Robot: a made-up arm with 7 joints.
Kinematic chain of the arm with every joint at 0, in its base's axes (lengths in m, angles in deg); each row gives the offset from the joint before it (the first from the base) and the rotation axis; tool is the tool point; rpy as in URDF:
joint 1: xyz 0 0 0.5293 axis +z
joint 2: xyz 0 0 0 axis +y
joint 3: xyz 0 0 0.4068 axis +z
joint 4: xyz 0.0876 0 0 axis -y
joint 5: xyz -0.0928 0 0.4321 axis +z
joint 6: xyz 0 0 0 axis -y
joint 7: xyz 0.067 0 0 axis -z
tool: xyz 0 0 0 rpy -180 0 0
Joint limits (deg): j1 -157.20..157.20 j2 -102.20..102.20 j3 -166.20..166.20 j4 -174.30..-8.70 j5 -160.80..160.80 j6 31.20..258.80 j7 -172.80..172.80
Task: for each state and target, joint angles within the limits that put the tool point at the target. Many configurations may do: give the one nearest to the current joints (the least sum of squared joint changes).
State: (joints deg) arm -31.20 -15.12 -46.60 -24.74 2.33 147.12 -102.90
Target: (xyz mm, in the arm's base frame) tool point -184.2 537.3 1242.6
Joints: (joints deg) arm -76.87 -42.13 -43.63 -15.34 0.64 131.74 -102.90
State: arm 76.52 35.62 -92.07 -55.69 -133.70 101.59 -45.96
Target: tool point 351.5 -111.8 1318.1
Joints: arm 71.27 22.74 -130.27 -59.47 -135.07 103.03 -45.96
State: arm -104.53 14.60 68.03 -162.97 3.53 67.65 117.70
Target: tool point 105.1 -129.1 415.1
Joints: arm -111.78 23.91 50.46 -174.30 -0.13 53.70 117.70
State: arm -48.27 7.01 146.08 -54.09 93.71 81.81 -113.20
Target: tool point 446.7 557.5 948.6
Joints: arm -92.54 -24.68 128.97 -75.51 93.61 84.68 -113.20
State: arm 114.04 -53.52 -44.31 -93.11 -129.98 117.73 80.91
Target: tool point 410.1 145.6 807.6
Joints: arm 106.74 -57.31 -63.42 -131.76 -133.19 121.17 80.91
